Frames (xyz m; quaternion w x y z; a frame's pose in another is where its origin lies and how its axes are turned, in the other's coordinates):
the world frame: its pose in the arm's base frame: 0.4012 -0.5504 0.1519 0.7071 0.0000 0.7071 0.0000
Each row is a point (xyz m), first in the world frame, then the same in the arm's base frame.
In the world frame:
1: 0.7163 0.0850 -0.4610
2: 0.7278 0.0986 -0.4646
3: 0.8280 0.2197 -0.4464
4: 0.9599 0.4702 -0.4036
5: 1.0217 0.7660 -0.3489
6: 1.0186 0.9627 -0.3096
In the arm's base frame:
1: -0.0598 -0.4654 -0.5644
2: -0.0634 -0.4518 -0.5759
3: -0.0452 -0.3307 -0.6761
4: -0.0024 -0.0802 -0.8080
5: 0.0523 0.2156 -0.8698
6: 0.0916 0.4123 -0.8667

